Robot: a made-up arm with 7 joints. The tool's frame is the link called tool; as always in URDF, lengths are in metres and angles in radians. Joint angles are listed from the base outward.
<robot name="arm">
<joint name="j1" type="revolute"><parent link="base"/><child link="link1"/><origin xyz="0 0 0.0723" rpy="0 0 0"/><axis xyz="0 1 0"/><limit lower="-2.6" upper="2.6"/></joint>
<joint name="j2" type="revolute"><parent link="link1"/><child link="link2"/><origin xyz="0.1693 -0.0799 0.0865" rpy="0 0 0"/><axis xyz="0 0 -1"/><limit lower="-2.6" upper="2.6"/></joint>
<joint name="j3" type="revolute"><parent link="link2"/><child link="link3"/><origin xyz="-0.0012 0.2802 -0.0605" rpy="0 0 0"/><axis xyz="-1 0 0"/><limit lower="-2.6" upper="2.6"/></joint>
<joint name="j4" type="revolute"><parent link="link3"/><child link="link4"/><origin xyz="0.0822 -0.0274 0.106" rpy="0 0 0"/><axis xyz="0 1 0"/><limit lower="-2.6" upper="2.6"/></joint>
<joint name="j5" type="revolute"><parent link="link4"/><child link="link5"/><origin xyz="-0.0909 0.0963 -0.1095" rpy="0 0 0"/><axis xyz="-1 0 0"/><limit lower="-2.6" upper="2.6"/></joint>
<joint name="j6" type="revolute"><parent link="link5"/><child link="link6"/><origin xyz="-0.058 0.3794 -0.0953" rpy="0 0 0"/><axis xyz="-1 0 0"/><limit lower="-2.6" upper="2.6"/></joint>
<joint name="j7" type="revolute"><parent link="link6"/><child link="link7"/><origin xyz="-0.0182 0.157 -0.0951" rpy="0 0 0"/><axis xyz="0 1 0"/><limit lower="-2.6" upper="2.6"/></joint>
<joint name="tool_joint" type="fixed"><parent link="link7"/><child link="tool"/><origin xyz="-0.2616 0.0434 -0.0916" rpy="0 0 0"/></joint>
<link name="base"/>
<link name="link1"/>
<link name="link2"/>
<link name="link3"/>
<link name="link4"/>
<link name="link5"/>
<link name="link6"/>
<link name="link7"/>
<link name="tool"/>
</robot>
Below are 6 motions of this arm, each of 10 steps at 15 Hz.
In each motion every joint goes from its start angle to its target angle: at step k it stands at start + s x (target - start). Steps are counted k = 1, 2, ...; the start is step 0. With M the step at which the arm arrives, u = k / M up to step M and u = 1 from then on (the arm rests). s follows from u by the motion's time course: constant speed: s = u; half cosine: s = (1 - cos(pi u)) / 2; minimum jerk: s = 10 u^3 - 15 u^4 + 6 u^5.
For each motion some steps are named. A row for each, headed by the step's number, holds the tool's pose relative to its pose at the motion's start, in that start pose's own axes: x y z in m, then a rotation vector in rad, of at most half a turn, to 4 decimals.
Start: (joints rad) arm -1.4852 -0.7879 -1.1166 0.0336 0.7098 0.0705 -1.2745
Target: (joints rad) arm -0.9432 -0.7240 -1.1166 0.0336 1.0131 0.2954 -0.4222
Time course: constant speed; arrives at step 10
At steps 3, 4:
3: 0.0128 -0.0140 0.0779 -0.0583 0.3597 0.0183
4: 0.0238 -0.0179 0.1060 -0.0758 0.4816 0.0230

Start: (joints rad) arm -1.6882 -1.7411 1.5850 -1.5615 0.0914 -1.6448 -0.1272
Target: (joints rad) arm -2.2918 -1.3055 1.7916 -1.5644 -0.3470 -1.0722 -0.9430
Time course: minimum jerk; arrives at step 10
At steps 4, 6, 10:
4: -0.1460 0.0663 0.0086 -0.0500 0.0029 -0.1168
6: -0.2894 0.1395 0.0735 -0.1532 0.0173 -0.2085
10: -0.3799 0.1937 0.1652 -0.2676 0.0378 -0.2422

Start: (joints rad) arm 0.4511 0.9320 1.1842 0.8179 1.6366 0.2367 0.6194
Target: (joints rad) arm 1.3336 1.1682 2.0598 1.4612 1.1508 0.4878 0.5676
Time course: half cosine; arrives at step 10
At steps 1, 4, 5, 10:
1: -0.0132 -0.0147 -0.0078 -0.0407 0.0120 0.0092
4: -0.1991 -0.2192 0.0117 -0.5442 0.2381 0.1262
5: -0.2853 -0.2925 0.1022 -0.7613 0.3928 0.1723
10: -0.4178 -0.1971 0.5858 -1.2976 1.0827 0.2059

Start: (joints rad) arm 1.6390 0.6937 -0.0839 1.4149 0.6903 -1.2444 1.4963
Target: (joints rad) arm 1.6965 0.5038 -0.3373 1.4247 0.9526 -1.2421 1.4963
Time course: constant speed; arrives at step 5
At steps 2, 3, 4, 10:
2: 0.0220 -0.0809 -0.0366 -0.0821 0.0751 -0.1587
3: 0.0271 -0.1232 -0.0534 -0.1248 0.1129 -0.2367
4: 0.0282 -0.1662 -0.0690 -0.1688 0.1508 -0.3136
10: 0.0253 -0.2098 -0.0831 -0.2141 0.1888 -0.3892

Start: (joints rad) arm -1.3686 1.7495 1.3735 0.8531 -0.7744 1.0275 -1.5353
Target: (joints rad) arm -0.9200 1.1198 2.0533 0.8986 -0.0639 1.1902 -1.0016
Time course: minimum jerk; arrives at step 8
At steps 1, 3, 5, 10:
1: -0.0154 0.0027 -0.0051 -0.0161 0.0028 0.0258
3: -0.2429 -0.0042 -0.0962 -0.3219 0.0766 0.4134
5: -0.5067 -0.1620 -0.2146 -1.0300 0.2949 0.9140
10: -0.5931 -0.2725 -0.2365 -1.5521 0.4562 1.0737

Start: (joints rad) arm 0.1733 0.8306 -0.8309 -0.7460 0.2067 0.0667 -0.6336
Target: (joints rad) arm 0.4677 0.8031 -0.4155 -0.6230 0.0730 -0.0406 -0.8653
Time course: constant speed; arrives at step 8
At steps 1, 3, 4, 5, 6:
1: -0.0594 -0.0400 -0.0062 -0.0012 -0.0057 0.0627
3: -0.1710 -0.1292 -0.0113 0.0000 -0.0098 0.1858
4: -0.2228 -0.1781 -0.0100 0.0021 -0.0084 0.2461
5: -0.2717 -0.2294 -0.0062 0.0051 -0.0048 0.3053
6: -0.3174 -0.2829 0.0001 0.0088 0.0011 0.3635

